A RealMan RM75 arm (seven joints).
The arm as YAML. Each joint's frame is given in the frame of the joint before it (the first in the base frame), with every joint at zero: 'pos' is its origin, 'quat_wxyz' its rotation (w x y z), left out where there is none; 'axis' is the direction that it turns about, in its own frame. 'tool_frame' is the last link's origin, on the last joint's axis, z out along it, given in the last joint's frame.
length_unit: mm
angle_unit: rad
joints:
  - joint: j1
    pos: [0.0, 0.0, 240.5]
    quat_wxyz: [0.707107, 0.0, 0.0, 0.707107]
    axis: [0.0, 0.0, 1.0]
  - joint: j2
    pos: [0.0, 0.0, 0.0]
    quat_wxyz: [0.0, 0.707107, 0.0, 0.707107]
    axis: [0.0, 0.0, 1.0]
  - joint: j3
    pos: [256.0, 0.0, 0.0]
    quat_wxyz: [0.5, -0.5, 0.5, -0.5]
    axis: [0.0, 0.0, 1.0]
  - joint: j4
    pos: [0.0, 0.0, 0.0]
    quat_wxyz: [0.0, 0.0, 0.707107, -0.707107]
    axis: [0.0, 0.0, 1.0]
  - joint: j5
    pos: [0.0, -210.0, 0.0]
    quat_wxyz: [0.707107, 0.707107, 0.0, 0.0]
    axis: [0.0, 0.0, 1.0]
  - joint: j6
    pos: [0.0, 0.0, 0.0]
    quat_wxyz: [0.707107, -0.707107, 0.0, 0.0]
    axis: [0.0, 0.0, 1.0]
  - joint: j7
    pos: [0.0, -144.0, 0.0]
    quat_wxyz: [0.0, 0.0, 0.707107, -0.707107]
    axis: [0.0, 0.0, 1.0]
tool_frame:
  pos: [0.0, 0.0, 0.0]
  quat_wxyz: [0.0, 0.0, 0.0, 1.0]
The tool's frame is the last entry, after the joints.
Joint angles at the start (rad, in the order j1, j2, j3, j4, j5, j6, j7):
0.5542 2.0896 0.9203 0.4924 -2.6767 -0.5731 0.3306
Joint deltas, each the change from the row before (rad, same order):
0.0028 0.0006 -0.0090 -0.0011 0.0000 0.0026 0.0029
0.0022 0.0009 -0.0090 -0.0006 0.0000 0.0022 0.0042
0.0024 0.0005 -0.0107 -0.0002 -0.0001 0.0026 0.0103
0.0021 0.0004 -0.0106 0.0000 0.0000 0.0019 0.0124
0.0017 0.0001 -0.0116 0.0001 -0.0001 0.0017 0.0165
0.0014 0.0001 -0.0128 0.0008 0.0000 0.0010 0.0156
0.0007 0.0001 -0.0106 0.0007 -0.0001 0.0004 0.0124
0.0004 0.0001 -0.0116 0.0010 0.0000 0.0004 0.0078
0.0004 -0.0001 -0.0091 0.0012 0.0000 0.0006 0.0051
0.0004 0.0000 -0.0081 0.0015 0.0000 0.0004 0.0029
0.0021 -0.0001 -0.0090 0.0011 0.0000 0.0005 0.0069
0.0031 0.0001 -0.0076 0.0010 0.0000 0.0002 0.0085
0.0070 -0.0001 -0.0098 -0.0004 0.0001 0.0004 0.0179
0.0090 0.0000 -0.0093 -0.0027 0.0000 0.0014 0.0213
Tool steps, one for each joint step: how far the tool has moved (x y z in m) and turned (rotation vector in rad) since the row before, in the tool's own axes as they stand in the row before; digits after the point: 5 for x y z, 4 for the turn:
0.00095 0.00191 0.00045 -0.0071 0.0060 -0.0030
0.00101 0.00210 0.00038 -0.0073 0.0056 -0.0010
0.00110 0.00229 0.00038 -0.0085 0.0064 0.0037
0.00105 0.00223 0.00032 -0.0084 0.0058 0.0061
0.00126 0.00221 0.00016 -0.0088 0.0064 0.0095
0.00132 0.00254 0.00013 -0.0100 0.0062 0.0084
0.00121 0.00206 0.00000 -0.0081 0.0050 0.0066
0.00141 0.00223 -0.00008 -0.0087 0.0056 0.0018
0.00103 0.00175 -0.00002 -0.0069 0.0044 0.0003
0.00082 0.00173 0.00005 -0.0066 0.0035 -0.0012
0.00050 0.00194 0.00039 -0.0079 0.0036 0.0012
-0.00002 0.00193 0.00068 -0.0078 0.0022 0.0030
-0.00063 0.00231 0.00141 -0.0104 0.0028 0.0085
-0.00073 0.00188 0.00168 -0.0093 0.0042 0.0103

